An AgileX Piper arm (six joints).
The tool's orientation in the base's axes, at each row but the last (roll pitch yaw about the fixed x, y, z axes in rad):
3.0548, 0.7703, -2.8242
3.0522, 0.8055, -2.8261
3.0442, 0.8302, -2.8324
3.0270, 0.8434, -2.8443
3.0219, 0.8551, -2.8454
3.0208, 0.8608, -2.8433
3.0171, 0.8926, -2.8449
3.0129, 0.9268, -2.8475
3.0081, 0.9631, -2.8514
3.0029, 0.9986, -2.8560
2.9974, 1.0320, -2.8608
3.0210, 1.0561, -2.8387
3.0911, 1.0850, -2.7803
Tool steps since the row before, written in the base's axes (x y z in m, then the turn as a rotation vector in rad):
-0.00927, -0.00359, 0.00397, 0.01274, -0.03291, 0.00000
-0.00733, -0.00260, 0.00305, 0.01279, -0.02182, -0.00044
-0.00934, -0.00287, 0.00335, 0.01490, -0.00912, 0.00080
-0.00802, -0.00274, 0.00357, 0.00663, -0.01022, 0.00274
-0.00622, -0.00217, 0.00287, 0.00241, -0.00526, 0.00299
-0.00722, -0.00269, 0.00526, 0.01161, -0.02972, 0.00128
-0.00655, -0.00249, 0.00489, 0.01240, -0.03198, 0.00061
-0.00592, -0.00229, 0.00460, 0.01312, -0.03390, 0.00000
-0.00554, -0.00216, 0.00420, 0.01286, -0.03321, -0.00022
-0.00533, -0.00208, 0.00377, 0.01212, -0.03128, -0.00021
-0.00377, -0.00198, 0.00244, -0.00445, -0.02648, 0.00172
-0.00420, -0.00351, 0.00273, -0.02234, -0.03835, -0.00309
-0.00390, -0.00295, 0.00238, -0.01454, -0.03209, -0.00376
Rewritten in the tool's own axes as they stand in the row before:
0.00436, 0.00033, -0.00977, -0.00132, -0.03522, -0.00178
0.00319, 0.00049, -0.00771, -0.00342, -0.02499, 0.00197
0.00412, 0.00103, -0.00942, -0.00829, -0.01393, 0.00656
0.00297, 0.00073, -0.00867, -0.00427, -0.01171, -0.00067
0.00215, 0.00056, -0.00683, -0.00276, -0.00553, -0.00206
0.00102, 0.00067, -0.00925, -0.00251, -0.03170, -0.00288
0.00058, 0.00059, -0.00850, -0.00205, -0.03414, -0.00269
0.00012, 0.00053, -0.00782, -0.00164, -0.03623, -0.00249
-0.00006, 0.00049, -0.00726, -0.00143, -0.03551, -0.00231
-0.00008, 0.00046, -0.00684, -0.00135, -0.03345, -0.00216
0.00005, -0.00015, -0.00491, 0.00448, -0.02240, -0.01422
0.00011, -0.00139, -0.00596, 0.01882, -0.02648, -0.03040
0.00009, -0.00111, -0.00532, 0.01497, -0.02382, -0.02153

